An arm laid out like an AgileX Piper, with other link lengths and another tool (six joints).
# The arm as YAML. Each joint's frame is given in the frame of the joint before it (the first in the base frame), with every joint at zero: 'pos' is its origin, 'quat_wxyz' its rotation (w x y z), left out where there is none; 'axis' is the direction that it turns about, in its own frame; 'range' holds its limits. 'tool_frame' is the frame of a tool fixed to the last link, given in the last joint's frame.
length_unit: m
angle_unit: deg
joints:
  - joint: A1
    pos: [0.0, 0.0, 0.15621]
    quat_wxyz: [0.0, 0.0, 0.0, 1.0]
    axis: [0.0, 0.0, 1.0]
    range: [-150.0, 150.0]
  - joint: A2
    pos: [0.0, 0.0, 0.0]
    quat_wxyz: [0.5, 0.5, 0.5, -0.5]
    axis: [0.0, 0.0, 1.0]
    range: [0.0, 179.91]
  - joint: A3
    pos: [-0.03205, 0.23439, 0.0]
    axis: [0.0, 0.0, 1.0]
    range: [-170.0, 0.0]
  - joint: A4
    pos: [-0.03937, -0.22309, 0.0]
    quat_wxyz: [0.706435, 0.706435, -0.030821, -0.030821]
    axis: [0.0, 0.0, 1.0]
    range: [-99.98, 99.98]
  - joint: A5
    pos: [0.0, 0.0, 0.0]
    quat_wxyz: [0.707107, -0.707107, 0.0, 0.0]
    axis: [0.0, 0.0, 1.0]
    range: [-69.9, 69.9]
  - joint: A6
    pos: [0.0, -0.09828, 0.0]
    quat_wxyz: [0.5, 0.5, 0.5, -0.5]
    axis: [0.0, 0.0, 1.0]
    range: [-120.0, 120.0]
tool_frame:
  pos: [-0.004, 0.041, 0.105]
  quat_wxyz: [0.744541, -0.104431, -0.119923, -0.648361]
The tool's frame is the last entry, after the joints.
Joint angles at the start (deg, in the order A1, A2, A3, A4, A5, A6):
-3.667 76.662 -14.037 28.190 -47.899 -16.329
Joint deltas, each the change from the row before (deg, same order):
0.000 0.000 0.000 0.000 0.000 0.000
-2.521 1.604 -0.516 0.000 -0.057 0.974
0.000 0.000 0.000 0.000 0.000 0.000
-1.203 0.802 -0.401 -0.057 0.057 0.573
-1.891 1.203 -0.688 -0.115 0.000 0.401
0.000 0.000 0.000 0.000 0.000 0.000
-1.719 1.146 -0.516 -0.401 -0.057 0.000
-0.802 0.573 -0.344 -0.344 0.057 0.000
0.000 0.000 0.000 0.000 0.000 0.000
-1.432 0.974 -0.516 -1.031 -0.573 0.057
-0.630 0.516 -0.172 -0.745 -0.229 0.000
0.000 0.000 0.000 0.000 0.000 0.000
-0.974 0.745 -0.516 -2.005 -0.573 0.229
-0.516 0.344 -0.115 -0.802 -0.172 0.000
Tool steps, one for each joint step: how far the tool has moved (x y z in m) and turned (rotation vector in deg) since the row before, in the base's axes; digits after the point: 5 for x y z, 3 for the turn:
0.00000 0.00000 0.00000 0.000 0.000 0.000
-0.00206 -0.01222 -0.00516 0.919 0.620 -2.754
0.00000 0.00000 0.00000 0.000 0.000 0.000
-0.00046 -0.00562 -0.00208 0.539 0.188 -1.276
-0.00074 -0.00933 -0.00246 0.355 0.327 -1.890
0.00000 0.00000 0.00000 0.000 0.000 0.000
-0.00123 -0.00824 -0.00285 -0.118 0.610 -1.385
-0.00007 -0.00356 -0.00119 -0.089 0.303 -0.490
0.00000 0.00000 0.00000 0.000 0.000 0.000
0.00049 -0.00663 -0.00009 -0.677 0.076 -0.673
0.00021 -0.00234 -0.00075 -0.403 0.239 -0.026
0.00000 0.00000 0.00000 0.000 0.000 0.000
0.00295 -0.00266 0.00151 -1.018 -0.115 0.616
0.00032 -0.00153 -0.00035 -0.407 0.183 0.158

